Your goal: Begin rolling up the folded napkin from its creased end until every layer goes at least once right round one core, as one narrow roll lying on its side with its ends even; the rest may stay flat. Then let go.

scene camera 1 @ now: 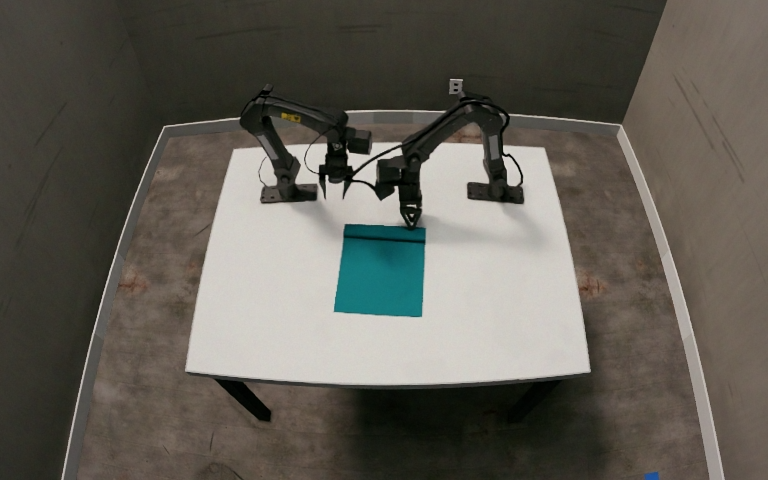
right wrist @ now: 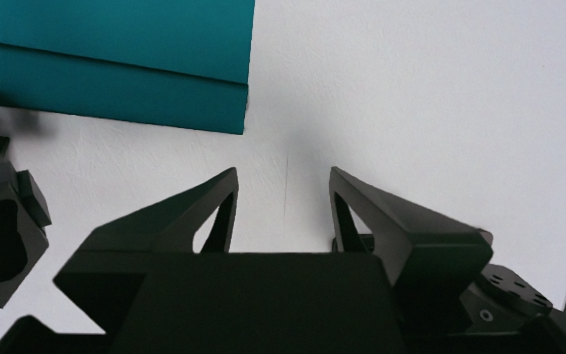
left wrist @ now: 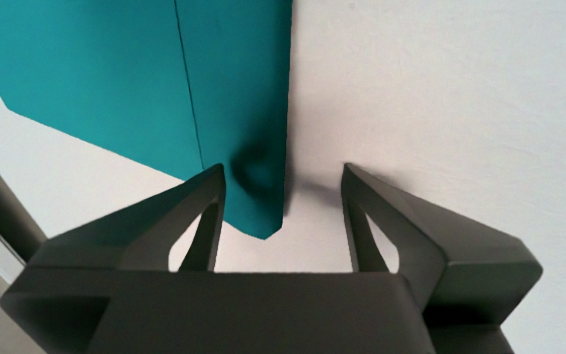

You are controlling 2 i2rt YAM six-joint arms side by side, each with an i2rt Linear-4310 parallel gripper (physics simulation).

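The teal napkin point(scene camera 1: 379, 277) point(left wrist: 90, 80) point(right wrist: 125, 30) lies flat on the white table. A narrow flattened band point(scene camera 1: 370, 232) point(left wrist: 235, 75) point(right wrist: 190, 102) runs along its edge nearest the arm bases, marked off by a dark line. My left gripper point(scene camera 1: 411, 226) point(left wrist: 283, 175) is partly open, low over the band's right corner in the scene view. The corner shows between its fingers, not pinched. My right gripper point(scene camera 1: 334, 198) point(right wrist: 283, 176) is partly open and empty, raised above the table behind and left of the band's left corner in the scene view. Its fingers are clear of the cloth.
The table point(scene camera 1: 487, 305) bears both arms. The right arm's base point(scene camera 1: 271, 194) stands at the back left and the left arm's base point(scene camera 1: 478, 191) at the back right. The two wrists are close together above the table behind the napkin.
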